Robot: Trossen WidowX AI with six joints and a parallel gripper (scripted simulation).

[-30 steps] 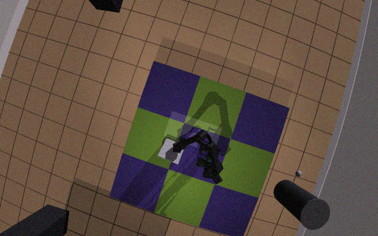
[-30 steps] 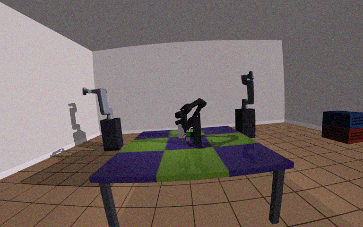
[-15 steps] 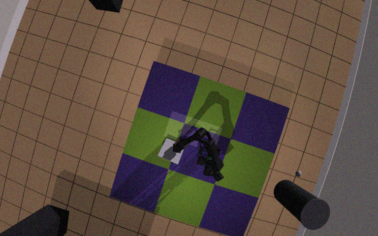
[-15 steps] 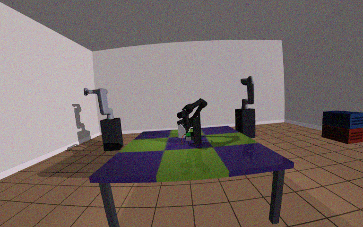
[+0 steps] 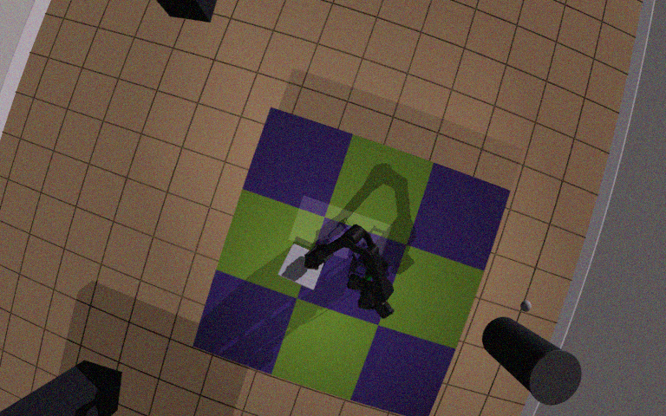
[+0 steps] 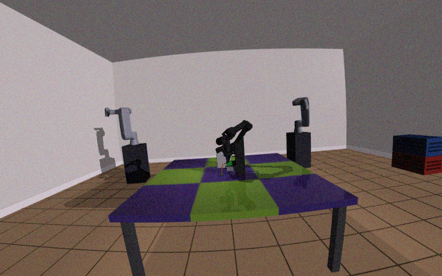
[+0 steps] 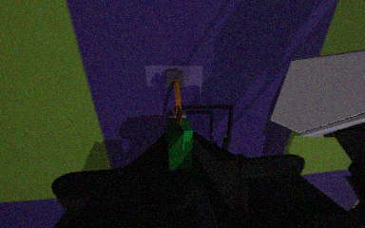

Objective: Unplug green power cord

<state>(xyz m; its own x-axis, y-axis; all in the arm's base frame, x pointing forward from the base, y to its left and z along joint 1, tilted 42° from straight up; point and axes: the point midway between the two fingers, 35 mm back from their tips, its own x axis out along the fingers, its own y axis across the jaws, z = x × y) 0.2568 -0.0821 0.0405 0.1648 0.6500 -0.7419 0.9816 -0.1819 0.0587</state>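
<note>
Right now the green plug is 3 cm to the left of my gripper tip. Round my gripper tip: dark block (1 cm ahead, 13 cm to the left, 5 cm above).
</note>
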